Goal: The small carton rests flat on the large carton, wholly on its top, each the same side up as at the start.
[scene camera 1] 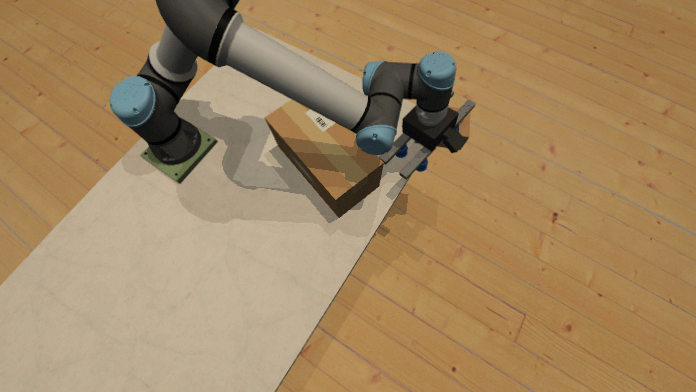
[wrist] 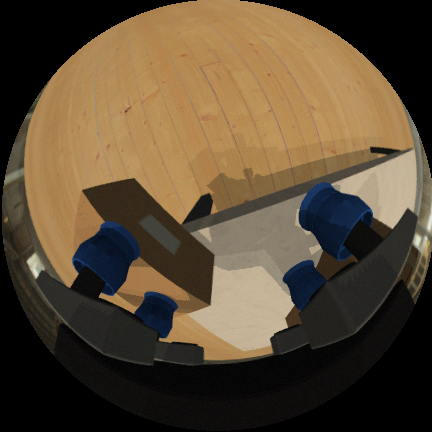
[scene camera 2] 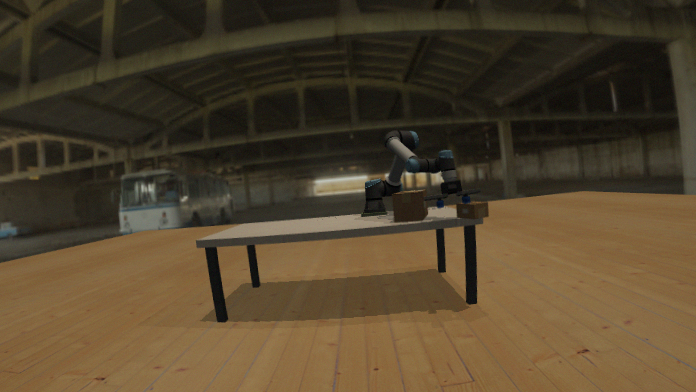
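Note:
The large carton stands on the table near its far right edge, label side up. The small carton is brown with a grey label on top. It hangs under two of the suction cups at about table-top height, mostly out past the table's corner and over the floor. My gripper is to the right of the large carton, and its other two cups are free above the table edge. In scene camera 1 the tool hides most of the small carton.
The arm's base is bolted to the table's far left corner, and the forearm passes over the large carton. The table edge runs just under the gripper. Wooden floor lies beyond it. A bus stands far off.

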